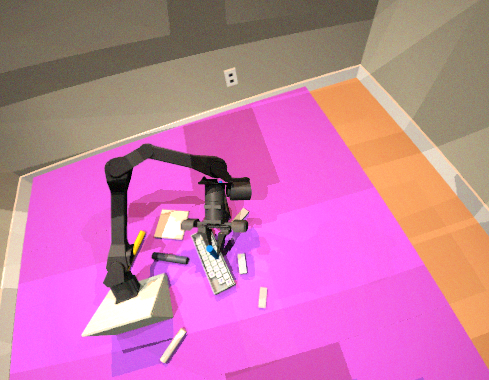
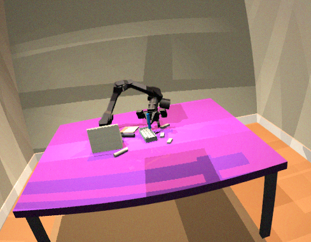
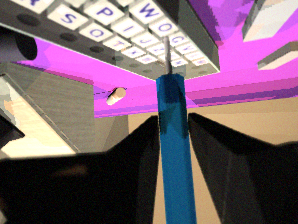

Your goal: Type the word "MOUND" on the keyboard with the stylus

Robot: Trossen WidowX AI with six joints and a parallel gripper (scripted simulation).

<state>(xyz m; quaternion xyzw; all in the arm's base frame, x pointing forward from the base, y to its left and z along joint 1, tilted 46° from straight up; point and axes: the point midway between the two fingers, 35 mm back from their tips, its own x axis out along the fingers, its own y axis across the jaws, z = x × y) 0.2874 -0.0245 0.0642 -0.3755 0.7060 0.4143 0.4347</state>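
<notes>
My gripper tip is 70 mm to the left of the M key and 60 mm above it. The rest, counted from my gripper tip: blue stylus 10 mm below; notepad 110 mm behind, 190 mm to the left, 70 mm below; stylus tip 50 mm below.
</notes>
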